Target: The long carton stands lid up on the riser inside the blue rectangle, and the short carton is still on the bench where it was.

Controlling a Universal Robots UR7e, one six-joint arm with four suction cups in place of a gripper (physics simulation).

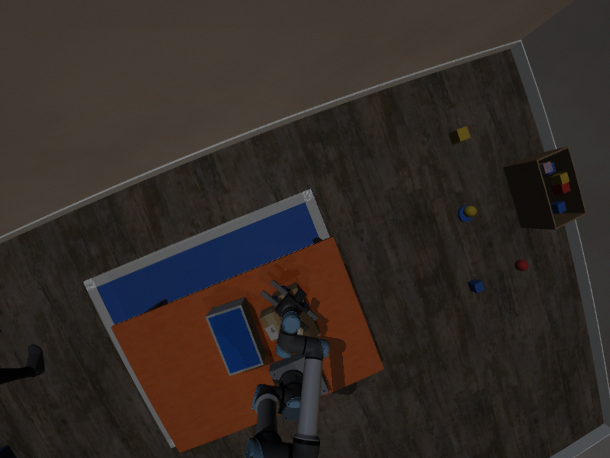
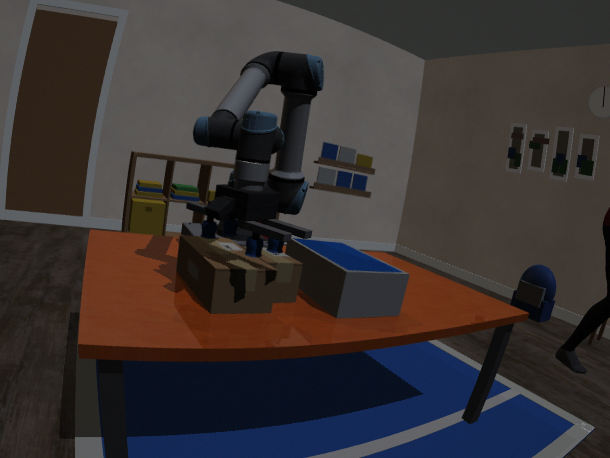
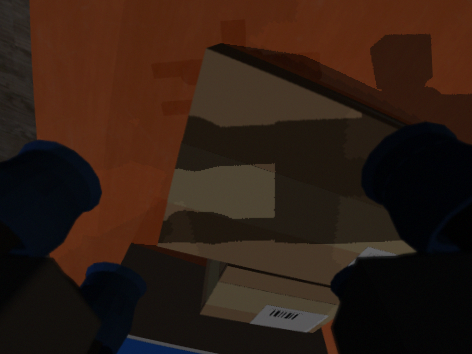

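Pixels of known places: hand, tool point: (image 2: 240, 243) (image 3: 231, 239); arm's base, link origin: (image 1: 292, 381) (image 2: 237, 235).
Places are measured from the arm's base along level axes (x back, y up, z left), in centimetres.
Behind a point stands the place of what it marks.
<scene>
Two brown cartons lie side by side on the orange bench (image 1: 171, 354) @[z 61.7, x -37.8, y -7.3 cm] (image 2: 147, 315) @[z -37.0, x -55.4, y -7.3 cm] (image 3: 106, 114) @[z -11.2, x -61.1, y -7.3 cm]. The bigger carton (image 2: 216, 281) @[z -21.7, x -52.6, y 0.3 cm] (image 3: 244, 190) @[z -15.6, x -47.3, y 3.2 cm] lies flat, lid up, on the side away from the riser. The smaller carton (image 1: 270, 321) @[z -2.2, x -40.2, y 3.2 cm] (image 2: 284, 281) @[z -1.7, x -44.4, y -1.6 cm] (image 3: 263, 295) @[z -4.4, x -39.5, y 3.2 cm], with a barcode label, lies between it and the riser. The grey riser (image 1: 223, 308) @[z 19.3, x -55.4, y 0.8 cm] (image 2: 364, 295) @[z 15.1, x -55.2, y -1.3 cm] carries the blue rectangle (image 1: 234, 339) @[z 18.9, x -38.4, y 4.7 cm] (image 2: 344, 258) @[z 15.9, x -42.2, y 4.7 cm] on top, with nothing on it. My gripper (image 1: 290, 302) @[z -15.9, x -48.3, y 8.0 cm] (image 2: 246, 239) @[z -15.9, x -48.3, y 8.0 cm] (image 3: 236, 228) @[z -15.9, x -48.3, y 8.0 cm] hovers just above the cartons and holds nothing.
The arm's base (image 1: 295, 379) @[z -3.5, x -5.2, y 6.5 cm] stands at the bench's edge beside the riser. A blue rug (image 1: 206, 261) (image 2: 443, 374) lies under the bench. A shelf unit (image 2: 131, 192) stands behind it. A person's leg (image 2: 586, 320) shows at the right. Toys (image 1: 475, 285) lie on the floor.
</scene>
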